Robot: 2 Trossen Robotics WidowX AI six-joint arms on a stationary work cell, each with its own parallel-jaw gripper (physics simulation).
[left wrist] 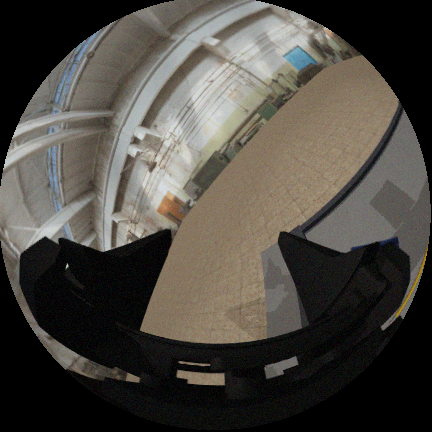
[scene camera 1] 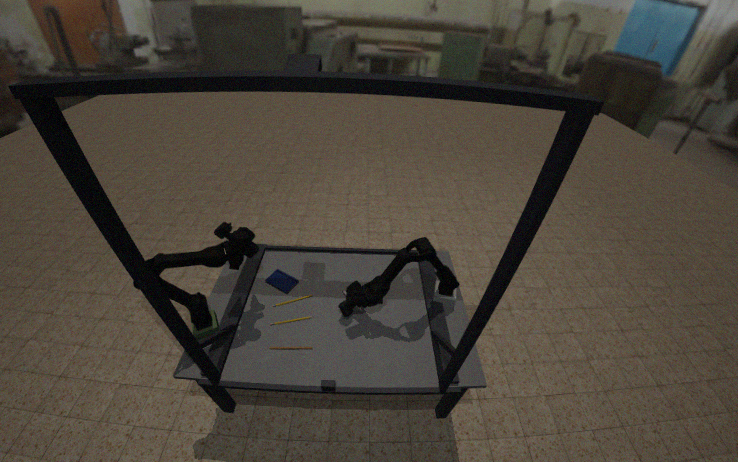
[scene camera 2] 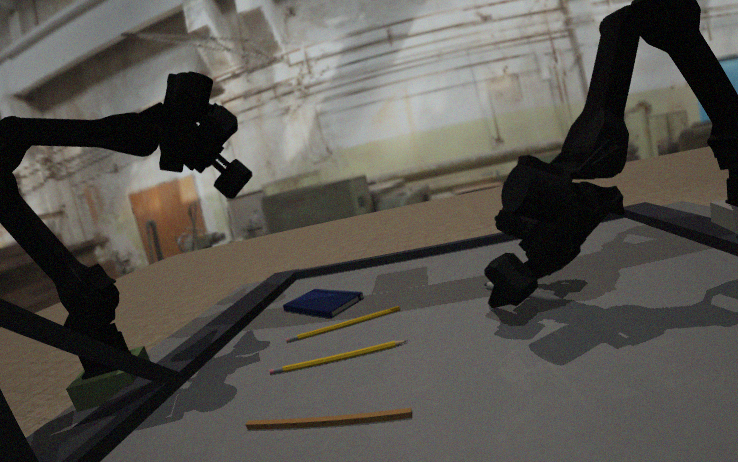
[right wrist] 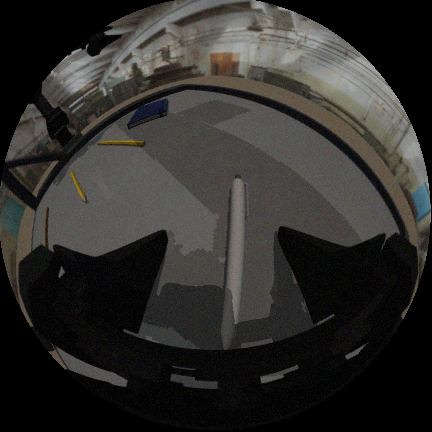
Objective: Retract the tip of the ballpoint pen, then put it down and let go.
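Seen in the pictures: left gripper, fingertip midpoint: [left wrist: 226, 236] [scene camera 2: 218, 160]; right gripper, fingertip midpoint: [right wrist: 223, 234]; left arm's base, link origin: [scene camera 1: 203, 322] [right wrist: 67, 141]; right arm's base, link origin: [scene camera 1: 445, 290].
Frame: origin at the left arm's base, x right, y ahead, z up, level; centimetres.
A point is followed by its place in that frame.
The white ballpoint pen [right wrist: 237, 225] @[y 62.7, x 14.9, z -2.8 cm] lies on the table between the open fingers of my right gripper [right wrist: 223, 234] @[y 61.9, x 15.5, z -3.7 cm] [scene camera 1: 350, 306] @[y 61.9, x 15.5, z -3.7 cm] [scene camera 2: 514, 282] @[y 61.9, x 15.5, z -3.7 cm], touched by neither. In the right wrist view its dark button end and clip point away from the gripper; its tapered end lies in shadow near the gripper's body, and I cannot tell whether the tip is out. In scene camera 2 a small white end of the pen [scene camera 2: 489, 284] @[y 61.7, x 11.3, z -3.1 cm] shows beside the finger; the rest is hidden. My left gripper [left wrist: 226, 236] @[y 25.9, x -17.8, z 28.2 cm] [scene camera 1: 238, 240] @[y 25.9, x -17.8, z 28.2 cm] [scene camera 2: 204, 163] @[y 25.9, x -17.8, z 28.2 cm] is open and empty, raised over the table's left side.
A blue notebook [scene camera 1: 281, 281] @[y 37.6, x -9.0, z -2.8 cm] [scene camera 2: 322, 302] @[y 37.8, x -7.5, z -2.8 cm] [right wrist: 149, 113] @[y 41.5, x -5.2, z -2.8 cm] lies at the back left. Two yellow pencils [scene camera 2: 343, 324] @[y 38.3, x 4.3, z -3.5 cm] [scene camera 2: 337, 357] @[y 34.4, x 14.2, z -3.5 cm] and an orange-brown stick [scene camera 2: 329, 419] @[y 30.1, x 26.6, z -3.3 cm] [scene camera 1: 291, 348] @[y 29.6, x 26.6, z -3.4 cm] lie left of the right gripper. Dark frame posts [scene camera 1: 522, 228] @[y 72.3, x 69.0, z 74.4 cm] stand at the table's sides.
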